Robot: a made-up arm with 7 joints. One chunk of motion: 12 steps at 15 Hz.
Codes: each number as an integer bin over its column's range. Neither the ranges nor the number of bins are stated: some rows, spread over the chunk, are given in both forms.
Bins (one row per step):
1: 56 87 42 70 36 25
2: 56 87 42 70 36 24
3: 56 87 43 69 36 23
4: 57 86 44 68 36 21
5: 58 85 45 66 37 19
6: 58 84 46 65 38 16
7: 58 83 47 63 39 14
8: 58 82 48 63 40 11
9: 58 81 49 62 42 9
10: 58 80 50 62 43 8
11: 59 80 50 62 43 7
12: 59 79 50 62 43 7
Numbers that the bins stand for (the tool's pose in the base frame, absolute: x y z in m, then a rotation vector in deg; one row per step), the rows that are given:
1: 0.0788 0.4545 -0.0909 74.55 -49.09 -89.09
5: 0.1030 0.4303 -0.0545 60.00 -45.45 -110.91
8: 0.1030 0.3939 -0.0182 49.09 -34.55 -140.00
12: 0.1152 0.3576 0.0061 45.45 -23.64 -154.55
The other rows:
2: 0.0788 0.4545 -0.0909 74.55 -49.09 -92.73
3: 0.0788 0.4545 -0.0788 70.91 -49.09 -96.36
4: 0.0909 0.4424 -0.0667 67.27 -49.09 -103.64
6: 0.1030 0.4182 -0.0424 56.36 -41.82 -121.82
7: 0.1030 0.4061 -0.0303 49.09 -38.18 -129.09
9: 0.1030 0.3818 -0.0061 45.45 -27.27 -147.27
10: 0.1030 0.3697 0.0061 45.45 -23.64 -150.91
11: 0.1152 0.3697 0.0061 45.45 -23.64 -154.55

